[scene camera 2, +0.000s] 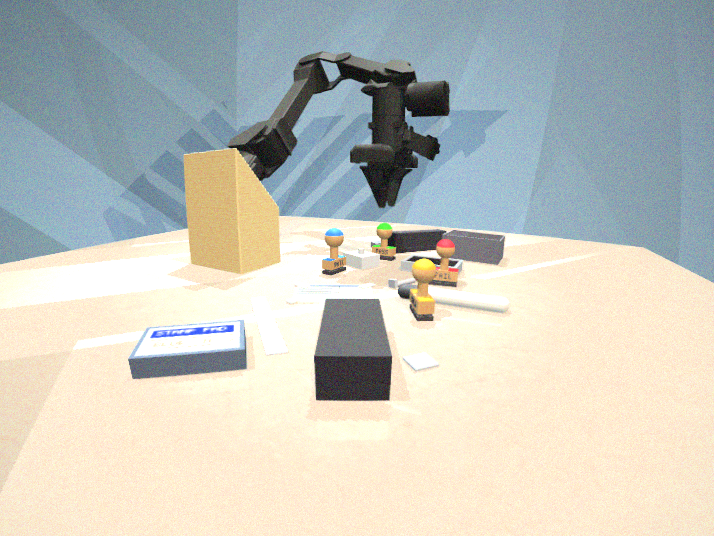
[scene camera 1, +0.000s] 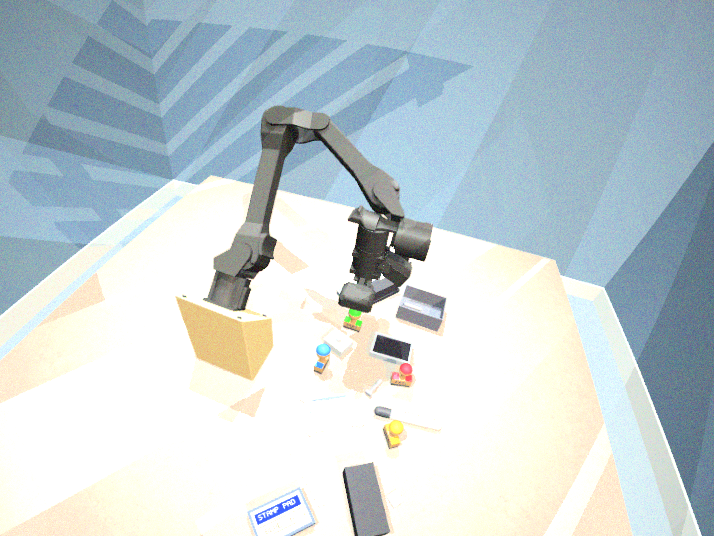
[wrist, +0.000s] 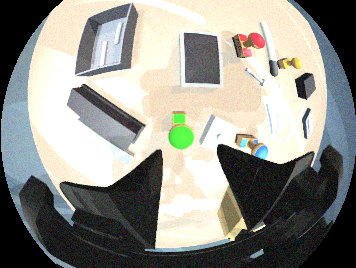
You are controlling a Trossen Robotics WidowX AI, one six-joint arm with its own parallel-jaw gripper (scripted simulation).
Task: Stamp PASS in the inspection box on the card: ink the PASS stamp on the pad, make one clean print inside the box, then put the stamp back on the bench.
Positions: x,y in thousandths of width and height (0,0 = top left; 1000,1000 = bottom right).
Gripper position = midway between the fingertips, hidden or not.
I see my gripper (scene camera 2: 541,387), a red-knobbed stamp (scene camera 2: 627,518), a grey tray (scene camera 2: 676,462) and a yellow-knobbed stamp (scene camera 2: 592,572).
The grey tray shows as well in scene camera 1 (scene camera 1: 597,577) and in the wrist view (wrist: 299,166). My gripper shows as well in scene camera 1 (scene camera 1: 504,562) and in the wrist view (wrist: 535,565).
